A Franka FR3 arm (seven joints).
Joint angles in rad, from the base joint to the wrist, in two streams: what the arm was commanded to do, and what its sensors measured. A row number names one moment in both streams.
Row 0, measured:
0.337, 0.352, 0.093, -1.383, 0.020, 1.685, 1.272
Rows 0 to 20, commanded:
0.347, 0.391, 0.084, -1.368, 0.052, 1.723, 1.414
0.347, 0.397, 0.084, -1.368, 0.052, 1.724, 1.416
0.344, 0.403, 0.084, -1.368, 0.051, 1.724, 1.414
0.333, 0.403, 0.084, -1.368, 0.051, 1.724, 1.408
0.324, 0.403, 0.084, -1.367, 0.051, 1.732, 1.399
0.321, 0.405, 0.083, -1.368, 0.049, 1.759, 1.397
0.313, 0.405, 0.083, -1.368, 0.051, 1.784, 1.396
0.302, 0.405, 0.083, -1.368, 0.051, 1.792, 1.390
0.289, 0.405, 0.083, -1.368, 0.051, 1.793, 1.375
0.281, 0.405, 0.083, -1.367, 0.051, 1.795, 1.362
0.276, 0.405, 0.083, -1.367, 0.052, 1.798, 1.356
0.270, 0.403, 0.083, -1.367, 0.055, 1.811, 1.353
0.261, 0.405, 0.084, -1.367, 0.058, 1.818, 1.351
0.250, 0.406, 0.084, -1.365, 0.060, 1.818, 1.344
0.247, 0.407, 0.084, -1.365, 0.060, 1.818, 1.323
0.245, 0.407, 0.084, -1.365, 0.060, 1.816, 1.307
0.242, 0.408, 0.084, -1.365, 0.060, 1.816, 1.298
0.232, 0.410, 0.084, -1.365, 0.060, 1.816, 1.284
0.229, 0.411, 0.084, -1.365, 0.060, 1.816, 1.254
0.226, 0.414, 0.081, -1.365, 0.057, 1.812, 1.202
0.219, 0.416, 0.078, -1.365, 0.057, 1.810, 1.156
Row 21, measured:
0.254, 0.396, 0.075, -1.380, 0.030, 1.806, 1.288
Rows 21 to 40, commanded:
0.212, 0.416, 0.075, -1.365, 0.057, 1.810, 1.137
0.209, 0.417, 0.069, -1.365, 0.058, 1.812, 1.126
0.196, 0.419, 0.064, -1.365, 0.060, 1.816, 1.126
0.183, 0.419, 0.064, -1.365, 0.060, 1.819, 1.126
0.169, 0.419, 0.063, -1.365, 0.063, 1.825, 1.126
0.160, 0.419, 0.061, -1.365, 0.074, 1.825, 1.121
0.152, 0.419, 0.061, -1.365, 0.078, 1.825, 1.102
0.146, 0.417, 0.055, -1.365, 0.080, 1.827, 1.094
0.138, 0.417, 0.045, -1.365, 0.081, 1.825, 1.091
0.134, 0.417, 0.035, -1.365, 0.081, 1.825, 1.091
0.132, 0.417, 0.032, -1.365, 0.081, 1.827, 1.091
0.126, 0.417, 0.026, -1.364, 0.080, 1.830, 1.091
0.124, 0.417, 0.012, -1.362, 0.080, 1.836, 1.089
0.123, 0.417, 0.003, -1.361, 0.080, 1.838, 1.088
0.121, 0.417, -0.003, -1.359, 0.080, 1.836, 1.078
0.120, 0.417, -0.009, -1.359, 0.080, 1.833, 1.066
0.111, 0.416, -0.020, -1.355, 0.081, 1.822, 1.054
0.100, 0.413, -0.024, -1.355, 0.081, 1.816, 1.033
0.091, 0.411, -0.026, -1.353, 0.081, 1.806, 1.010
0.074, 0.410, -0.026, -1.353, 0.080, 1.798, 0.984
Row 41, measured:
0.123, 0.405, -0.023, -1.374, 0.055, 1.822, 1.072
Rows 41 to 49, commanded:
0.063, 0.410, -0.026, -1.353, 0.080, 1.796, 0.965
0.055, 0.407, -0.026, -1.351, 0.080, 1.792, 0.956
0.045, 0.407, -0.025, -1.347, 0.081, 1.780, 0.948
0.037, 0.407, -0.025, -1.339, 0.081, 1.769, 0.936
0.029, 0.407, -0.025, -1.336, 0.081, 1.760, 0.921
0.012, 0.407, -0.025, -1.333, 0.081, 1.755, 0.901
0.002, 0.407, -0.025, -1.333, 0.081, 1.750, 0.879
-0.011, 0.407, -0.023, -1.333, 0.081, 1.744, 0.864
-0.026, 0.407, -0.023, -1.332, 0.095, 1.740, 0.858
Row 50, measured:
0.029, 0.403, -0.028, -1.351, 0.056, 1.765, 0.927
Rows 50 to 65, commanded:
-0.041, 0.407, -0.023, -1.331, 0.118, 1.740, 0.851
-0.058, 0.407, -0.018, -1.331, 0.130, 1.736, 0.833
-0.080, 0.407, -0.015, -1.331, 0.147, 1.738, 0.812
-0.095, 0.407, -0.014, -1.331, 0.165, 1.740, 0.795
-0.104, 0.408, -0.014, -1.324, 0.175, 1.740, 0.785
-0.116, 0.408, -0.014, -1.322, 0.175, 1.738, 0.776
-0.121, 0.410, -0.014, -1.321, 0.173, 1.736, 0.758
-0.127, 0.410, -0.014, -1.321, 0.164, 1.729, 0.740
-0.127, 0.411, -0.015, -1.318, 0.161, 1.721, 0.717
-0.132, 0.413, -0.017, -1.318, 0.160, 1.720, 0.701
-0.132, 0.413, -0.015, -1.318, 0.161, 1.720, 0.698
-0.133, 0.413, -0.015, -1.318, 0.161, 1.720, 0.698
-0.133, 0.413, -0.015, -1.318, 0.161, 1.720, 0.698
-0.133, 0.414, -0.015, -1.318, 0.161, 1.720, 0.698
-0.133, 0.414, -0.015, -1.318, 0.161, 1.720, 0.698
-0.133, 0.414, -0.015, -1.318, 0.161, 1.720, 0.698
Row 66, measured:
-0.109, 0.402, -0.024, -1.335, 0.145, 1.724, 0.733
